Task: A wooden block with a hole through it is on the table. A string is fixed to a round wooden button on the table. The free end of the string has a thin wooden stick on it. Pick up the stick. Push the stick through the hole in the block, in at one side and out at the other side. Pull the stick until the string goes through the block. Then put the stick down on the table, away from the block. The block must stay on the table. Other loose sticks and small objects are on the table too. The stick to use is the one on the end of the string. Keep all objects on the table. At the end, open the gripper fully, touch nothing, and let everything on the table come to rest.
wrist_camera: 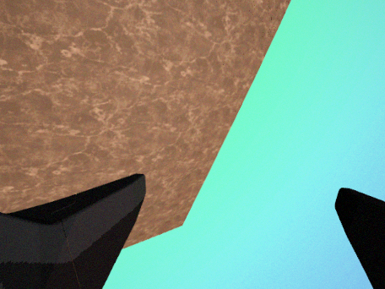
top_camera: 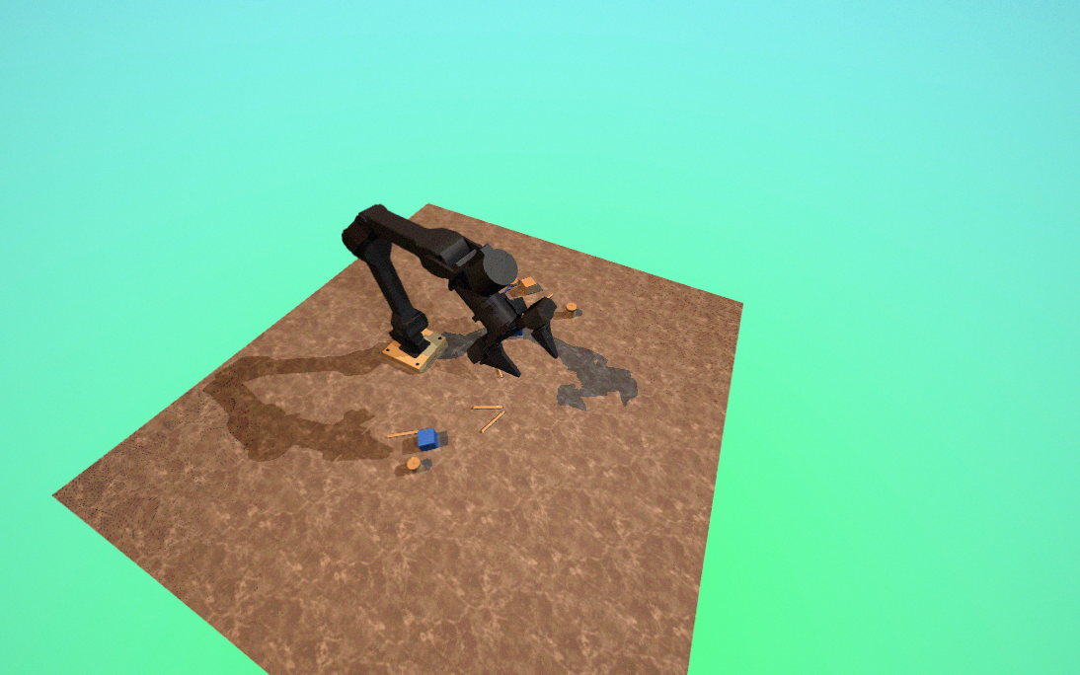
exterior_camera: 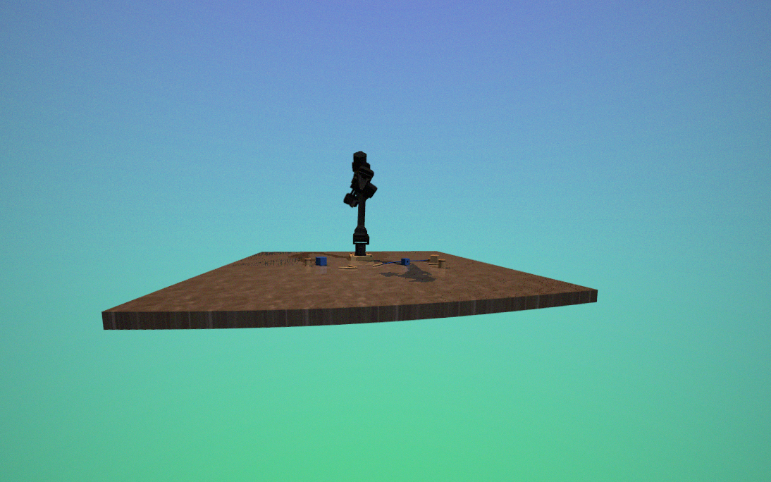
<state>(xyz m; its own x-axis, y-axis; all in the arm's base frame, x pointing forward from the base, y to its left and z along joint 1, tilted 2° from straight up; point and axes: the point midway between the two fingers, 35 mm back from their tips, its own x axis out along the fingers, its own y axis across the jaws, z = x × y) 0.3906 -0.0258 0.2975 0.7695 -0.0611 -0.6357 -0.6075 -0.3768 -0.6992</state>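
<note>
The blue block lies 28 cm below my gripper tip, 24 cm to the left of it and 21 cm behind it. Round my gripper tip: round wooden button 41 cm to the left, 35 cm behind, 29 cm below; small wooden cylinder 39 cm to the left, 27 cm below, 11 cm behind.
</note>
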